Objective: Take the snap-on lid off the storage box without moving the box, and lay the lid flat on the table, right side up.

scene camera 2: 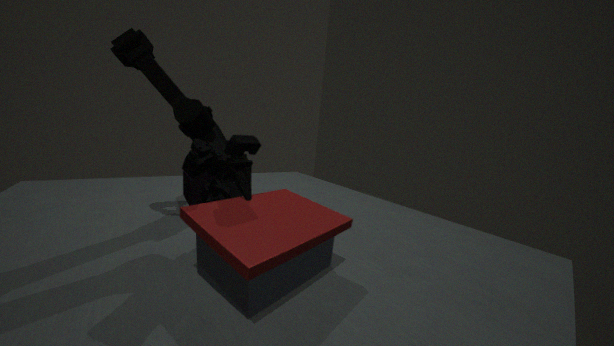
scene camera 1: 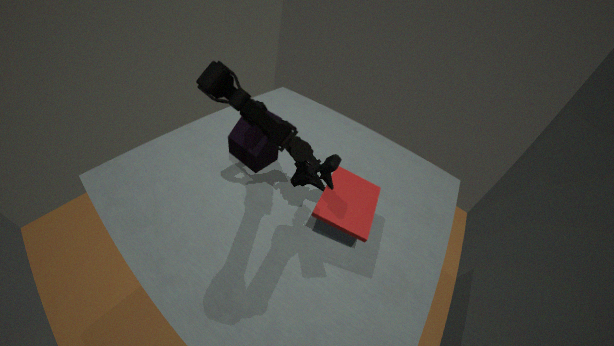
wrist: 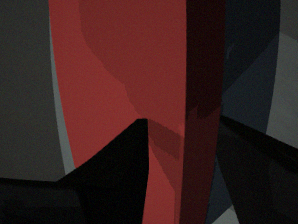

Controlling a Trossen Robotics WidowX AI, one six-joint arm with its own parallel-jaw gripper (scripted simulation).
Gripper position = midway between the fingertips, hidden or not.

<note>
In view: my gripper [scene camera 2: 245,204], a red lid [scene camera 2: 253,237] and a storage box [scene camera 2: 249,297].
The red lid also shows in scene camera 1 [scene camera 1: 350,207] and in the wrist view [wrist: 112,70]. My gripper also shows in scene camera 1 [scene camera 1: 329,190] and in the wrist view [wrist: 180,127].
</note>
